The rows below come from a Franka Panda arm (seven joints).
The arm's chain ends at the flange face. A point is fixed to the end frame.
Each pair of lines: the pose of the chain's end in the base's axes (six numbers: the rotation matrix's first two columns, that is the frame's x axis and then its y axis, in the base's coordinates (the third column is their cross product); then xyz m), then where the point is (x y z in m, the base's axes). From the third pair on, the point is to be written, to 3 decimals.
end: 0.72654 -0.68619 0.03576 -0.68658 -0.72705 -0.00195 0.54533 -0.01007 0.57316
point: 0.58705 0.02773 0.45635
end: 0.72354 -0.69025 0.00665 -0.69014 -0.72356 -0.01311 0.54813 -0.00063 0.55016
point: 0.58848 0.04025 0.43391
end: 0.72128 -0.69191 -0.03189 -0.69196 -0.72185 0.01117 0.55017 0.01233 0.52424
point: 0.585 0.054 0.407
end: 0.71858 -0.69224 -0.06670 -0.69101 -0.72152 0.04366 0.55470 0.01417 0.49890
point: 0.584 0.056 0.380
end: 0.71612 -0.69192 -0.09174 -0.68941 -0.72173 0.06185 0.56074 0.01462 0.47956
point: 0.587 0.057 0.360
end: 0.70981 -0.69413 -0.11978 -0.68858 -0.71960 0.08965 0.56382 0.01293 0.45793
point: 0.585 0.055 0.337
